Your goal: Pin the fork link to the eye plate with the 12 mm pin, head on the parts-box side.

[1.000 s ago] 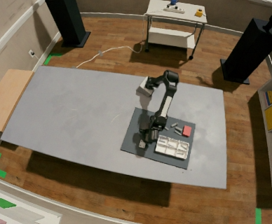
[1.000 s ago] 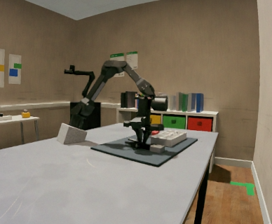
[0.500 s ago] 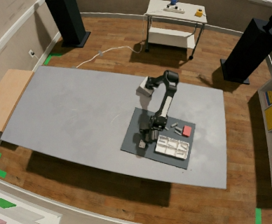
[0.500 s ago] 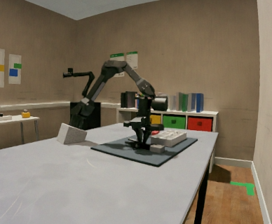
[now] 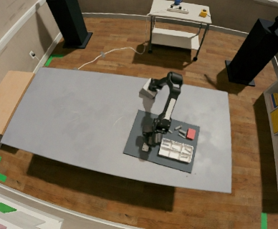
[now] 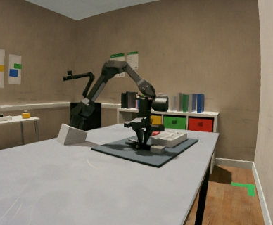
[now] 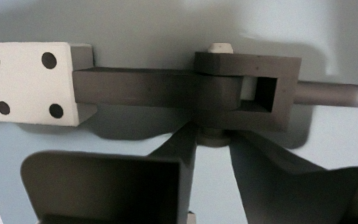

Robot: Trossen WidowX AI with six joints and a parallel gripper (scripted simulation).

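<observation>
The headed pin is 30 mm below my hand and 20 mm to the right of it. From my hand the other things lie so: eye plate (30 mm to the right, 30 mm below, 10 mm ahead); mat (70 mm to the left, 50 mm below, 10 mm ahead); fork link (30 mm below, 30 mm behind, 20 mm to the right).
</observation>
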